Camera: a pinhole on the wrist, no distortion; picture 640 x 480 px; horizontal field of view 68.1 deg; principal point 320.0 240.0 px. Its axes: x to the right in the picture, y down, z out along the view. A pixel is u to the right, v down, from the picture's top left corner.
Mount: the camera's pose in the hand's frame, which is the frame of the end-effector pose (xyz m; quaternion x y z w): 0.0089 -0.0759 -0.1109 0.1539 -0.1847 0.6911 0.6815
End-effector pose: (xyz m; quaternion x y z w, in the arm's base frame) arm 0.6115 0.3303 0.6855 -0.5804 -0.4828 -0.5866 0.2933
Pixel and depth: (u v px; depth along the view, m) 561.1 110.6 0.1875
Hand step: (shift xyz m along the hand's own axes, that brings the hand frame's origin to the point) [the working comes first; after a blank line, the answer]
In the camera's frame: 0.0955 -0.0512 0.1875

0.0505 -0.0785 0.1016
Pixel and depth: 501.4 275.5 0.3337
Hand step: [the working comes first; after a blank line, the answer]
In the camera's frame: 0.1278 0.0250 0.3337

-0.0321 -0.1180 0.2425
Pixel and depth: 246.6 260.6 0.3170
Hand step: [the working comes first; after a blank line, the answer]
In the camera's frame: -0.0491 0.0138 0.3170

-0.0161 -0.2669 0.1460
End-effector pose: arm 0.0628 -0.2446 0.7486 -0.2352 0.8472 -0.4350 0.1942
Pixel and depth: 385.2 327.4 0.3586
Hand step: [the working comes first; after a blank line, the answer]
In the camera's frame: 0.0494 0.0662 0.3586

-0.0724 -0.1992 0.2262
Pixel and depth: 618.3 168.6 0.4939
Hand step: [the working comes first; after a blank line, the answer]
In the camera's frame: 0.3111 -0.0745 0.4939

0.0567 -0.0300 0.4738
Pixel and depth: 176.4 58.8 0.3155
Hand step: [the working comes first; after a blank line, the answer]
In the camera's frame: -0.0957 -0.1207 0.3155

0.1194 -0.3070 0.1292
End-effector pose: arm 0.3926 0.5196 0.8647 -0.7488 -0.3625 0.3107 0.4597
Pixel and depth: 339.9 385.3 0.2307
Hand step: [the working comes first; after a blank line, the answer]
In the camera's frame: 0.0097 0.0708 0.2307

-0.0710 -0.1748 0.0944
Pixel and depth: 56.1 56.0 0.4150
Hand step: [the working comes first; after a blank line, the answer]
In the camera's frame: -0.2313 -0.1613 0.4150

0.1593 -0.4732 0.1560
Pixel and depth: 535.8 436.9 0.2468
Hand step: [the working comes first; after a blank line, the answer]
In the camera's frame: 0.1125 0.1026 0.2468

-0.1059 -0.0914 0.1549
